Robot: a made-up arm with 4 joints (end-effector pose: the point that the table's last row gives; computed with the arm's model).
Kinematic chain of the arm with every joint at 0, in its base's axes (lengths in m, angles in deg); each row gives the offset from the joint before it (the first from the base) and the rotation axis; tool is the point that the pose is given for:
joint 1: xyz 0 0 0.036 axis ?
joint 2: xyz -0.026 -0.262 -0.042 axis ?
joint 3: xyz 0.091 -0.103 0 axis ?
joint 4: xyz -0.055 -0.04 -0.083 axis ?
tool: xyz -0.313 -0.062 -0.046
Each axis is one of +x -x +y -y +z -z.
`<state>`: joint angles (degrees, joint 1 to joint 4).
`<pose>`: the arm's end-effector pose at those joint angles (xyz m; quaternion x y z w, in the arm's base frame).
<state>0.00 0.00 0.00 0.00</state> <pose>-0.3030 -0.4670 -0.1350 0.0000 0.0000 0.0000 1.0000</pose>
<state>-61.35 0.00 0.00 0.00</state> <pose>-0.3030 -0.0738 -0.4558 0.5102 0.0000 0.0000 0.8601</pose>
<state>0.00 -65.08 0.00 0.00</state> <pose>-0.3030 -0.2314 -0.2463 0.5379 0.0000 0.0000 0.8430</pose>
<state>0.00 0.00 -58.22 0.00</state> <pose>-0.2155 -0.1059 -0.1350 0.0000 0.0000 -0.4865 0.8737</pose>
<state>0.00 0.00 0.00 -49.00</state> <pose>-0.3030 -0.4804 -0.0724 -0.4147 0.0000 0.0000 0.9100</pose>
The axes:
joint 1: -x
joint 2: -x
joint 3: +z
joint 4: +x

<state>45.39 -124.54 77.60 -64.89</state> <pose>0.0914 -0.2598 -0.2926 0.0967 -0.5960 0.1934 0.7733</pose>
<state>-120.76 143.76 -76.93 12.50</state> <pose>-0.1064 0.3312 -0.3896 -0.0716 -0.1896 -0.5924 0.7797</pose>
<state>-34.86 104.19 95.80 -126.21</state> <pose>0.1425 -0.3606 0.2848 0.6643 0.3534 -0.6524 0.0906</pose>
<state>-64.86 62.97 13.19 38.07</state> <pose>-0.2795 -0.3138 -0.3845 0.3394 0.0357 0.1092 0.9336</pose>
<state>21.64 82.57 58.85 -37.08</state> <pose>-0.0251 -0.2213 0.5777 -0.8218 0.2716 0.4094 0.2887</pose>
